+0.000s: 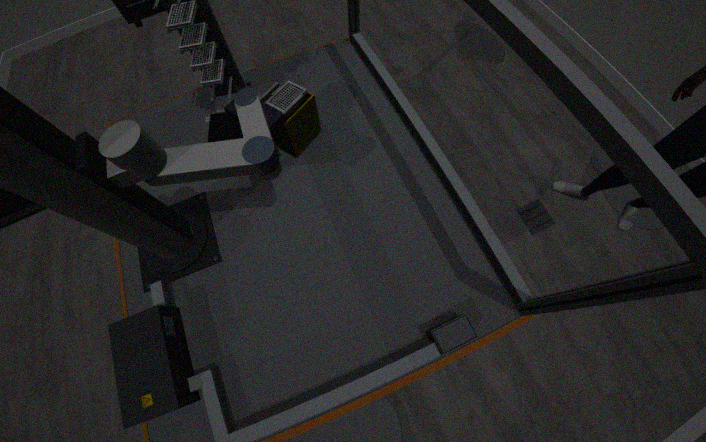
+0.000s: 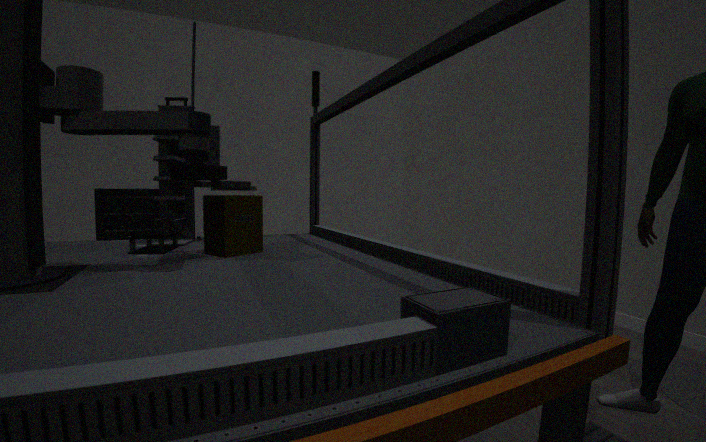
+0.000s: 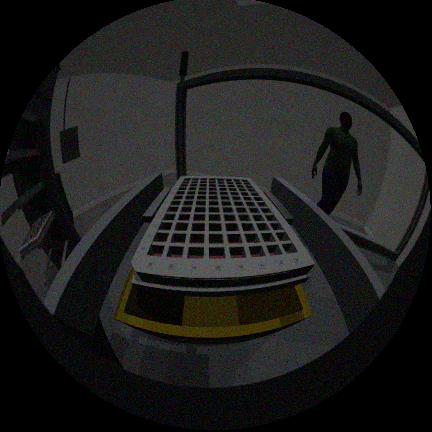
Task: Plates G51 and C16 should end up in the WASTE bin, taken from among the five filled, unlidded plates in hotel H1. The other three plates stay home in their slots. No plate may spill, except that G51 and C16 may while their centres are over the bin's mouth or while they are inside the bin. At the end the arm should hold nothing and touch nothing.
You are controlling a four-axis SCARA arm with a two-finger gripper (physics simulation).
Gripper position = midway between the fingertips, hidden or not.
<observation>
I see my gripper (image 2: 239, 184) and a hotel H1 (image 2: 170, 209).
My gripper also shows in image 1 (image 1: 290, 90) and in image 3 (image 3: 217, 182).
</observation>
